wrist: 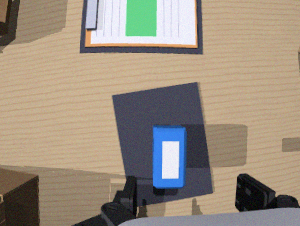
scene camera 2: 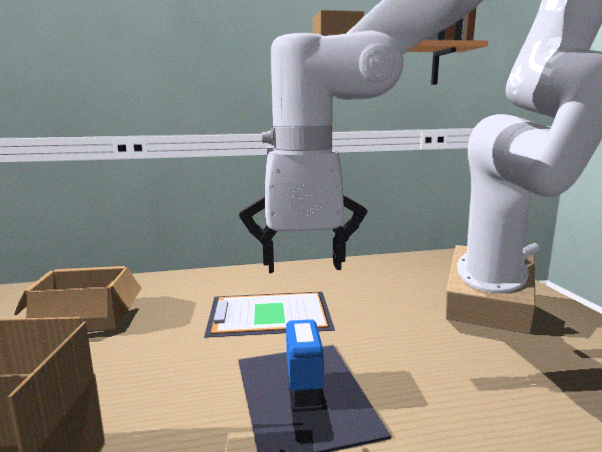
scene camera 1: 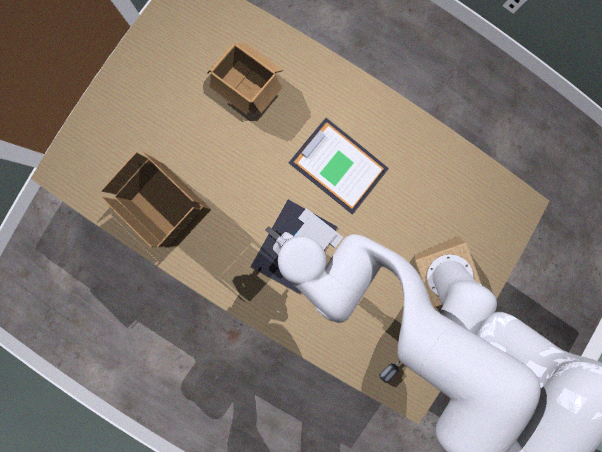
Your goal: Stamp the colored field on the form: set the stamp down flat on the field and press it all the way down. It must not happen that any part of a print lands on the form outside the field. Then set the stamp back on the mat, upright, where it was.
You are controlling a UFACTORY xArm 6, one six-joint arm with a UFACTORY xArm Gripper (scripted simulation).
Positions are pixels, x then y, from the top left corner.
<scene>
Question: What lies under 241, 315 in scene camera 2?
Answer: A clipboard with form.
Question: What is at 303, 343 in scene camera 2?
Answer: A blue stamp.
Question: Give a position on a clipboard with form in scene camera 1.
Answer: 332, 160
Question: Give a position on a dark mat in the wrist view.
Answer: At 136, 112
</scene>
